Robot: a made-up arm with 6 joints.
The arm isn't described. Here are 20 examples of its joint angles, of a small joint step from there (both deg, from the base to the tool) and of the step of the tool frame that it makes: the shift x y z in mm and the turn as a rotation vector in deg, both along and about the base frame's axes.
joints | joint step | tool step
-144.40 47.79 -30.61 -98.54 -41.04 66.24 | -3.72 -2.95 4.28 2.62 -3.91 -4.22 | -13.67 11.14 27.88 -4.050 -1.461 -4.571
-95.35 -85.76 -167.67 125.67 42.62 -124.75 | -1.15 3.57 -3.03 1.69 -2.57 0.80 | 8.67 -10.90 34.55 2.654 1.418 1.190
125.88 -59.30 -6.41 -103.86 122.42 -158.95 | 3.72 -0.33 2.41 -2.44 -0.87 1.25 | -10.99 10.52 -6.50 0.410 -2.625 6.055
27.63 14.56 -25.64 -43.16 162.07 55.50 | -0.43 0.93 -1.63 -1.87 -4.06 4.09 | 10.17 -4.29 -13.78 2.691 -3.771 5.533
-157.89 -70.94 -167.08 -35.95 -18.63 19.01 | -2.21 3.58 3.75 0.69 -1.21 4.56 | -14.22 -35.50 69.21 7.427 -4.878 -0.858
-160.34 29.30 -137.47 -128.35 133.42 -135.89 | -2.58 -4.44 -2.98 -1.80 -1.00 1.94 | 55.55 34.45 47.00 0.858 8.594 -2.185
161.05 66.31 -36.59 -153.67 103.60 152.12 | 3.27 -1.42 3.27 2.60 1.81 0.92 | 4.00 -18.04 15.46 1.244 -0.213 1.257
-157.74 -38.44 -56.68 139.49 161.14 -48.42 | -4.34 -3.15 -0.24 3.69 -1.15 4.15 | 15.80 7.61 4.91 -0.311 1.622 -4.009
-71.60 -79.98 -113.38 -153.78 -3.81 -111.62 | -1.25 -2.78 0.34 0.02 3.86 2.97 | -5.01 32.61 -13.27 -5.278 -2.724 2.096
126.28 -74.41 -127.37 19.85 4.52 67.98 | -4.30 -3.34 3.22 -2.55 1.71 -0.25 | -36.46 -38.25 -19.65 -1.526 -0.412 -7.108
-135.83 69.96 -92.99 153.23 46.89 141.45 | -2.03 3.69 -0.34 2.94 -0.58 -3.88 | -3.56 30.50 -39.03 3.653 -0.234 -3.302
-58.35 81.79 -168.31 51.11 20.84 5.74 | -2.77 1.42 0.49 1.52 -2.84 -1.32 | -45.05 -20.84 -20.63 -0.102 -0.201 -4.748
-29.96 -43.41 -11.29 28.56 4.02 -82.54 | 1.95 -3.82 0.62 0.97 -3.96 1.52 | -15.53 7.69 17.16 -2.359 -6.277 -1.073
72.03 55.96 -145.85 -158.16 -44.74 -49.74 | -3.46 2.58 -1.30 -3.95 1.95 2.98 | 55.33 -1.13 -28.53 -0.755 -1.675 -6.037
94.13 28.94 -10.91 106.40 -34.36 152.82 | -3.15 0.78 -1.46 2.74 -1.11 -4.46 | 7.54 -8.09 0.31 -2.088 -0.079 -2.191
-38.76 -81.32 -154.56 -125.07 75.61 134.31 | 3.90 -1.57 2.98 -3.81 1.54 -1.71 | -27.18 -42.78 -10.89 4.874 -1.385 3.323
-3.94 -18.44 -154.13 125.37 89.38 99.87 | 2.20 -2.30 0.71 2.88 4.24 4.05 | -44.23 -1.87 -14.17 -5.500 -0.614 5.624
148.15 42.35 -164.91 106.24 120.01 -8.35 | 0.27 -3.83 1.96 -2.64 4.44 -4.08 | 24.23 -21.37 13.29 5.261 4.211 2.851
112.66 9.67 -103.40 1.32 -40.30 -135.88 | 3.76 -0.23 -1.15 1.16 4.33 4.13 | -23.49 -2.17 5.47 -4.345 2.621 6.782
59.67 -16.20 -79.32 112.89 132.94 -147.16 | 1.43 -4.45 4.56 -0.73 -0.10 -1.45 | -22.68 -29.03 -7.72 0.874 -0.148 0.957
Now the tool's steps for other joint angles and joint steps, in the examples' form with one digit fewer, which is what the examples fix.
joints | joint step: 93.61 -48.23 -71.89 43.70 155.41 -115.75 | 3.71 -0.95 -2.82 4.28 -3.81 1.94
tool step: -10.3 -7.6 20.5 5.40 4.46 2.22
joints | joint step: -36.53 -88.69 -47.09 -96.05 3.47 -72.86 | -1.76 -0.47 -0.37 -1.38 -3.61 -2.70
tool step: 6.5 13.7 -9.0 -4.50 3.01 -2.23
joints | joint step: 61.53 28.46 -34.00 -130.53 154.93 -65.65 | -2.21 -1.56 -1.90 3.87 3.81 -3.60
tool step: 11.4 -27.3 28.1 2.67 -4.88 -9.82
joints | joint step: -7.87 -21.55 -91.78 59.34 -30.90 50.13 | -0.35 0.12 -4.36 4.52 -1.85 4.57
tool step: -18.1 -4.8 7.2 6.71 -8.25 2.83
